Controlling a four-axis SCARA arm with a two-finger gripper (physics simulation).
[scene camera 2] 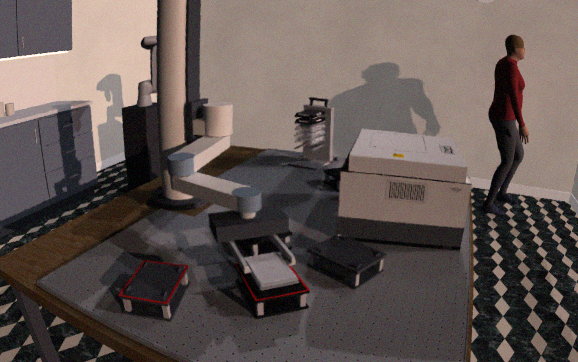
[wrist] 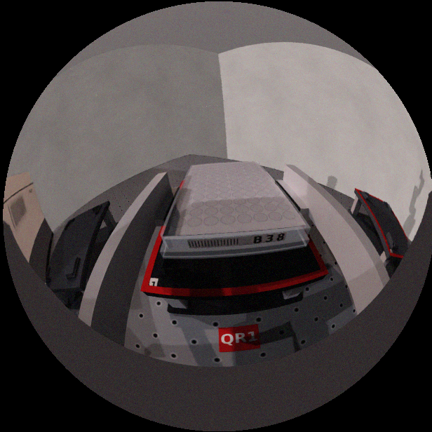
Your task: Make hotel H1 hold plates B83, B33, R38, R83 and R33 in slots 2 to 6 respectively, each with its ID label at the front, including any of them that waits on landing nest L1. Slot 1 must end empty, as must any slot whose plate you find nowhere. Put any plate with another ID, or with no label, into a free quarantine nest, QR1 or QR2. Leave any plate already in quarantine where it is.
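Places are measured from the arm's base along level axes (x ahead, y left, z up), in centimetres.
Where they show: gripper, fingertip midpoint: (scene camera 2: pixel 270 265); arm's base, origin of the base link: (scene camera 2: pixel 182 197).
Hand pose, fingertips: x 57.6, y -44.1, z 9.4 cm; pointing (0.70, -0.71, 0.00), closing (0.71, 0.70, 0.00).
Things, the pixels of their top centre, and the offset from my fingertips. "spot": a spot on its surface instead.
- Plate B38, middle of its top: (scene camera 2: pixel 269 266) dx -0.1, dy +0.1, dz -0.4 cm
- red-rimmed quarantine nest QR1, middle of its top: (scene camera 2: pixel 270 274) dx -0.1, dy +0.1, dz -2.6 cm
- second red-rimmed nest, middle of its top: (scene camera 2: pixel 153 278) dx -22.5, dy -14.1, dz -2.6 cm
- red rim, surface spot: (scene camera 2: pixel 346 255) spot: dx +12.8, dy +16.3, dz -3.2 cm
- large white instrument, middle of its top: (scene camera 2: pixel 409 145) dx +21.5, dy +54.0, dz +17.1 cm
Plate B38 (scene camera 2: pixel 271 271) (wrist: pixel 235 205) is pale with round wells. Its ID label faces the wrist camera. It is at the red-rimmed quarantine nest QR1 (scene camera 2: pixel 282 295) (wrist: pixel 227 291); whether it touches the nest is hard to tell. My gripper (scene camera 2: pixel 269 265) (wrist: pixel 227 175) is shut on this plate, one long finger along each side. A second red-rimmed nest (scene camera 2: pixel 154 281) (wrist: pixel 382 220) bears no plate; its name is not legible. The hotel (scene camera 2: pixel 326 135) stands at the back with several dark and clear shelves; its slots and any labels are too small to read.
A black nest without a red rim (scene camera 2: pixel 346 255) (wrist: pixel 80 245) stands beside QR1, with no plate on it. A large white instrument (scene camera 2: pixel 405 205) stands behind it on the right. The arm's column (scene camera 2: pixel 172 100) rises at the left. A person in red (scene camera 2: pixel 509 95) stands beyond the table.
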